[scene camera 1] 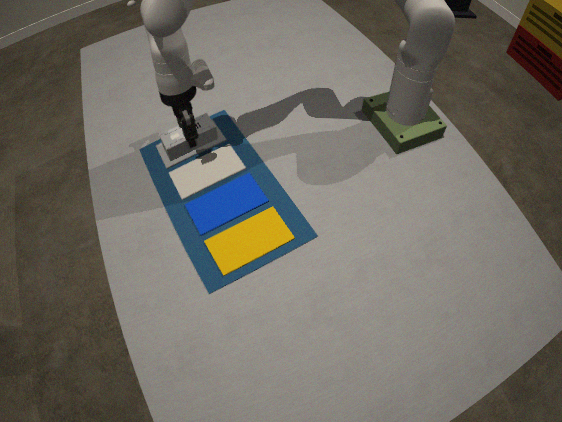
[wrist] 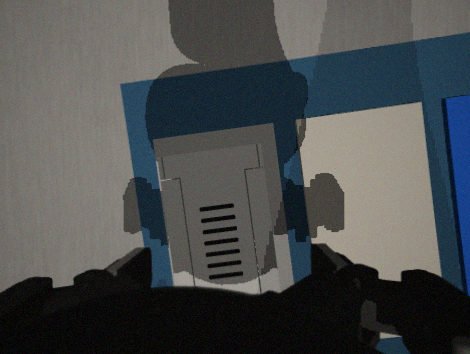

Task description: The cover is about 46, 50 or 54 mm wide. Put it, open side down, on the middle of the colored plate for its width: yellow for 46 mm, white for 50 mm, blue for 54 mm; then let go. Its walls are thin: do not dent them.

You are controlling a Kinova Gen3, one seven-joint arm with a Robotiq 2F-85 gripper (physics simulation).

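Where they show: gripper, between the fingertips: (scene camera 1: 187, 132) (wrist: 230, 263); arm's base, origin of its link: (scene camera 1: 403, 112).
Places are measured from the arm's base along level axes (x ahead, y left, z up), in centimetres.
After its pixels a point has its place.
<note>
The grey cover (scene camera 1: 174, 136) @[x 53.2, y -4.6, z 0.2 cm] (wrist: 220, 190) @[x 46.5, y -6.3, z 0.2 cm], with dark slots and thin seam lines on its closed top, sits open side down on a light grey plate (scene camera 1: 168, 161) @[x 55.7, y -1.2, z -3.8 cm] (wrist: 285, 260) @[x 50.8, y -1.5, z -3.8 cm] at the mat's far end. My gripper (scene camera 1: 191, 142) @[x 50.3, y -5.1, z -0.2 cm] (wrist: 230, 263) @[x 50.3, y -5.1, z -0.2 cm] is open over the cover, pointing down. In the wrist view one finger is on each side of the cover, with a gap on both sides. How low the tips reach is hard to tell. The white plate (scene camera 1: 215, 172) @[x 45.7, y 4.8, z -3.8 cm] (wrist: 370, 190) @[x 45.3, y 3.2, z -3.8 cm] is beside it, then the blue plate (scene camera 1: 227, 204) @[x 44.6, y 13.3, z -3.8 cm] (wrist: 459, 150) @[x 41.9, y 8.2, z -3.8 cm], then the yellow plate (scene camera 1: 250, 240) @[x 41.9, y 22.1, z -3.8 cm].
The plates lie in a row on a dark blue mat (scene camera 1: 303, 235) @[x 32.1, y 23.3, z -4.2 cm] (wrist: 350, 75) @[x 38.1, y 0.8, z -4.2 cm] on a pale grey surface (scene camera 1: 350, 300) @[x 27.5, y 38.1, z -4.4 cm]. The arm's green base (scene camera 1: 400, 142) @[x 5.3, y 8.7, z -0.4 cm] stands at the back right. Yellow and red boxes (scene camera 1: 540, 62) stand at the far right. Arm shadows cross the mat.
</note>
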